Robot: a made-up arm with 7 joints.
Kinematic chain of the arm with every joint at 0, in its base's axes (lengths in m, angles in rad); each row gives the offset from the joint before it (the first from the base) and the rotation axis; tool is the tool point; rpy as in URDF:
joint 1: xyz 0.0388 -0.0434 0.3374 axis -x
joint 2: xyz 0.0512 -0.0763 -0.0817 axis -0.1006 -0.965 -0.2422
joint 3: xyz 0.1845 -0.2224 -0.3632 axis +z
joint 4: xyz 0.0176 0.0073 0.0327 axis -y
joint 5: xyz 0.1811 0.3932 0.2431 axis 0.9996 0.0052 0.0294
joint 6: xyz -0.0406 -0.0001 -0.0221 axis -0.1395 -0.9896 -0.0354
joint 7: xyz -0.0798 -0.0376 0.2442 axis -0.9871 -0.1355 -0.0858
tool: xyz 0.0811 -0.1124 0.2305 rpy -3.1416 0 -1.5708
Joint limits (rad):
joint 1: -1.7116..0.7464
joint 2: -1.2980..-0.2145
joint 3: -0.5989..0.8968
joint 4: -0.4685..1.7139
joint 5: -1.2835..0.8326
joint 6: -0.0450..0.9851
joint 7: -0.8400..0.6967
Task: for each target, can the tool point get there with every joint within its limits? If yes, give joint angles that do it. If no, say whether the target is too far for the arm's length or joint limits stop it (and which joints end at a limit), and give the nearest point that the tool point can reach.
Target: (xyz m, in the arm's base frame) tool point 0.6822 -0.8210 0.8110
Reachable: no: joint limits stop it (at a limit: joint 1, joint 2, joint 3, joint 4, joint 5, joint 6) | nearest point 0.5867 -0.5374 0.5493 | short by 0.398 m
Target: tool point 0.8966 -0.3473 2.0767
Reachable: no: too far | nearest point 0.5195 0.0424 0.9512 | short by 1.249 m
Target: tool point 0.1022 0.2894 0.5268
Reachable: yes | joints -0.3289 -0.6006 0.1430 -0.2160 -0.9471 0.7234 0.4892
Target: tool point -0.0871 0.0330 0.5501
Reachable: yes | joints 0.5408 -0.7771 0.0623 0.9896 -0.5121 0.2216 -0.6499
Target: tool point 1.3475 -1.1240 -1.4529
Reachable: no: too far | nearest point 0.6009 -0.3665 -0.4590 | short by 1.456 m
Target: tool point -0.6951 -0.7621 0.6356
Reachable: no: joint limits stop it (at a limit: joint 1, joint 3, joint 4) | nearest point -0.5823 -0.6554 0.5808 | short by 0.165 m
